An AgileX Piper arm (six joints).
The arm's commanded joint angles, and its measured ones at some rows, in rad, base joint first. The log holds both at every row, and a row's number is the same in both.
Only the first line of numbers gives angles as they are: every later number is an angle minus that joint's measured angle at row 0.
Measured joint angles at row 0: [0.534, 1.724, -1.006, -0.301, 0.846, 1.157]
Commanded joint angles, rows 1 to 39: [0.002, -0.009, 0.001, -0.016, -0.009, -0.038]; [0.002, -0.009, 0.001, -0.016, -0.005, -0.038]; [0.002, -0.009, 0.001, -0.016, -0.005, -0.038]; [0.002, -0.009, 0.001, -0.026, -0.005, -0.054]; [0.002, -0.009, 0.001, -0.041, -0.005, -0.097]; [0.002, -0.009, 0.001, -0.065, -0.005, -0.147]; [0.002, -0.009, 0.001, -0.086, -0.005, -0.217]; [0.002, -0.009, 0.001, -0.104, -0.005, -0.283]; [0.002, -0.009, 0.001, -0.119, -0.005, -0.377]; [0.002, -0.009, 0.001, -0.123, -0.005, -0.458]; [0.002, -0.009, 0.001, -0.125, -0.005, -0.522]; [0.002, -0.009, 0.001, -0.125, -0.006, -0.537]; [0.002, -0.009, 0.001, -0.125, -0.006, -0.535]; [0.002, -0.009, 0.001, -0.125, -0.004, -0.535]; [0.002, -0.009, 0.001, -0.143, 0.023, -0.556]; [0.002, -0.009, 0.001, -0.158, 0.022, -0.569]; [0.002, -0.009, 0.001, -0.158, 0.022, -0.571]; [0.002, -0.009, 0.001, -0.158, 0.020, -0.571]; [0.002, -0.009, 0.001, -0.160, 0.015, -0.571]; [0.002, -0.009, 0.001, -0.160, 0.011, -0.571]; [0.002, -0.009, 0.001, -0.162, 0.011, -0.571]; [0.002, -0.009, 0.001, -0.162, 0.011, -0.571]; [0.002, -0.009, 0.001, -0.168, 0.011, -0.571]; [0.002, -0.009, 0.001, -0.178, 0.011, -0.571]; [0.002, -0.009, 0.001, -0.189, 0.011, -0.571]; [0.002, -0.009, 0.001, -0.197, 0.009, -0.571]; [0.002, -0.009, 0.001, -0.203, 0.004, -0.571]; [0.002, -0.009, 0.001, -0.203, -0.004, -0.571]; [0.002, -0.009, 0.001, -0.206, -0.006, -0.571]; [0.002, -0.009, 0.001, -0.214, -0.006, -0.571]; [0.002, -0.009, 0.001, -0.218, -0.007, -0.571]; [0.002, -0.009, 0.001, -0.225, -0.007, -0.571]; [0.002, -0.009, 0.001, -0.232, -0.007, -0.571]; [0.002, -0.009, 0.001, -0.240, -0.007, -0.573]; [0.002, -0.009, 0.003, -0.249, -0.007, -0.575]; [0.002, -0.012, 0.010, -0.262, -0.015, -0.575]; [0.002, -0.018, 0.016, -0.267, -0.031, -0.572]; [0.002, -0.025, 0.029, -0.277, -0.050, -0.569]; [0.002, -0.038, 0.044, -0.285, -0.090, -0.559]
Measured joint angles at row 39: [0.000, -0.002, 0.009, -0.242, -0.017, -0.566]
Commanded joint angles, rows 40 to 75: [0.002, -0.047, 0.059, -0.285, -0.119, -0.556]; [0.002, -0.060, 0.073, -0.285, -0.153, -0.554]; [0.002, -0.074, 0.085, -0.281, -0.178, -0.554]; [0.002, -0.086, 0.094, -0.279, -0.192, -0.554]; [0.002, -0.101, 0.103, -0.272, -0.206, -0.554]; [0.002, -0.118, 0.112, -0.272, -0.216, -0.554]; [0.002, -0.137, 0.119, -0.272, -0.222, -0.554]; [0.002, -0.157, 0.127, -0.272, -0.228, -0.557]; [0.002, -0.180, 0.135, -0.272, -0.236, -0.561]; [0.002, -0.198, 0.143, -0.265, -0.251, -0.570]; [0.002, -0.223, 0.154, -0.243, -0.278, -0.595]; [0.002, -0.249, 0.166, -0.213, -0.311, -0.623]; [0.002, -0.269, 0.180, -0.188, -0.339, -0.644]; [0.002, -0.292, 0.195, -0.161, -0.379, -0.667]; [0.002, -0.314, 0.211, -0.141, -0.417, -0.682]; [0.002, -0.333, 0.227, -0.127, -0.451, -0.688]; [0.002, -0.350, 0.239, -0.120, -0.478, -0.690]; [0.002, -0.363, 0.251, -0.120, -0.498, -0.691]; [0.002, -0.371, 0.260, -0.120, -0.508, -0.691]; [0.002, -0.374, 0.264, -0.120, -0.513, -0.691]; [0.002, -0.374, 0.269, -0.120, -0.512, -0.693]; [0.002, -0.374, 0.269, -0.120, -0.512, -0.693]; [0.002, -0.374, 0.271, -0.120, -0.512, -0.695]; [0.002, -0.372, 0.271, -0.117, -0.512, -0.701]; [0.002, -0.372, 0.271, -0.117, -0.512, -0.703]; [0.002, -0.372, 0.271, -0.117, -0.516, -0.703]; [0.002, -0.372, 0.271, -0.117, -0.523, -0.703]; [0.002, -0.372, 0.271, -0.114, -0.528, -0.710]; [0.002, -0.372, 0.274, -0.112, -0.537, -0.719]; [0.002, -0.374, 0.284, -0.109, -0.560, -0.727]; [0.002, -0.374, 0.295, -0.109, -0.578, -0.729]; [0.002, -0.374, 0.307, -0.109, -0.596, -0.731]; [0.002, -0.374, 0.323, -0.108, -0.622, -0.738]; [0.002, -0.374, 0.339, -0.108, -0.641, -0.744]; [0.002, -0.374, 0.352, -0.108, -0.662, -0.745]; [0.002, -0.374, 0.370, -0.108, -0.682, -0.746]
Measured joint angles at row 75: [0.000, -0.365, 0.318, -0.110, -0.592, -0.725]
